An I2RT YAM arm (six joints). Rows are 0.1 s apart.
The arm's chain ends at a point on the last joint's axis. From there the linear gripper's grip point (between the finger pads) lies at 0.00 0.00 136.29 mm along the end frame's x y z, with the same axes.
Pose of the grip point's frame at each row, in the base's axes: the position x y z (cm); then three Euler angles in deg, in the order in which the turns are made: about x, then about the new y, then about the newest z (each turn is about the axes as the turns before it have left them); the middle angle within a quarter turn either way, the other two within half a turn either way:
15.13 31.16 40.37 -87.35 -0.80 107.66
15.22 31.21 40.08 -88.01 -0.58 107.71
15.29 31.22 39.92 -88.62 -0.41 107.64
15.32 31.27 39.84 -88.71 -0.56 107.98
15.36 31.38 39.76 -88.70 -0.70 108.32
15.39 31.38 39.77 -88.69 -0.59 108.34
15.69 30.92 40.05 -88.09 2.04 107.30
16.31 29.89 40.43 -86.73 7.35 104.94
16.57 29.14 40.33 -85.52 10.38 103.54
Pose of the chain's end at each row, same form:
15.32 17.55 39.74 -87.35 -0.80 107.66
15.36 17.59 39.61 -88.01 -0.58 107.71
15.39 17.60 39.59 -88.62 -0.41 107.64
15.45 17.65 39.53 -88.71 -0.56 107.98
15.53 17.76 39.45 -88.70 -0.70 108.32
15.53 17.76 39.46 -88.69 -0.59 108.34
15.20 17.31 39.60 -88.09 2.04 107.30
14.57 16.39 39.66 -86.73 7.35 104.94
14.11 15.78 39.28 -85.52 10.38 103.54

